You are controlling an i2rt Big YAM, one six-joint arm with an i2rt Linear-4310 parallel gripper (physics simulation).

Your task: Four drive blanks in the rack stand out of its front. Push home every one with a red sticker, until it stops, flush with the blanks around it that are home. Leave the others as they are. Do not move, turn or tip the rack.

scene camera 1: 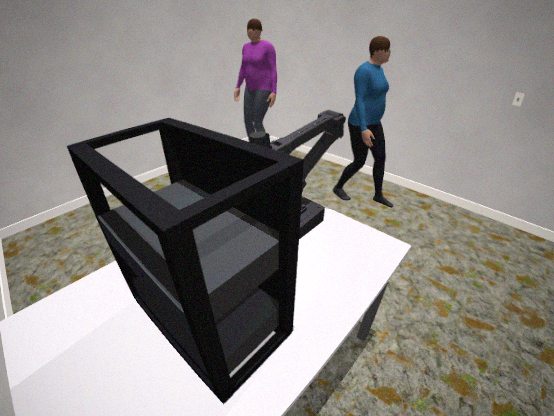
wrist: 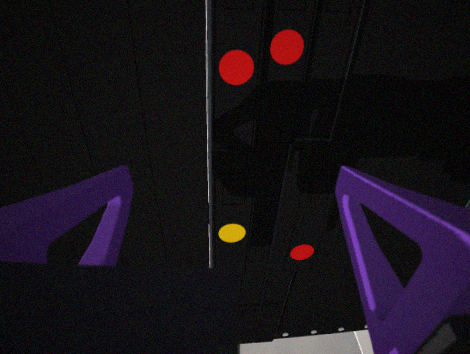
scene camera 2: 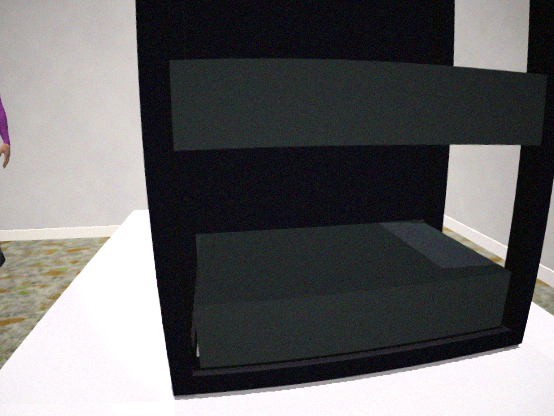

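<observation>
The black rack [scene camera 1: 197,300] [scene camera 2: 155,200] stands upright on the table; its front with the drive blanks faces away from both scene views. In the wrist view the dark blank fronts carry four stickers: a red sticker [wrist: 236,67] and another red sticker [wrist: 287,47] near the top, a yellow sticker [wrist: 232,233] lower down, and a third red sticker [wrist: 302,252] to its right. How far each blank stands out is too dark to tell. My gripper [wrist: 234,177] is open and empty, its purple fingers spread before the blanks. It is hidden in the scene views.
The arm [scene camera 1: 305,132] reaches from its base behind the rack. Dark box-shaped units [scene camera 1: 245,260] [scene camera 2: 350,105] sit inside the rack. The white table [scene camera 1: 350,260] [scene camera 2: 100,320] carries it. Two people, one in purple [scene camera 1: 259,65] and one in blue [scene camera 1: 370,95], stand beyond the table.
</observation>
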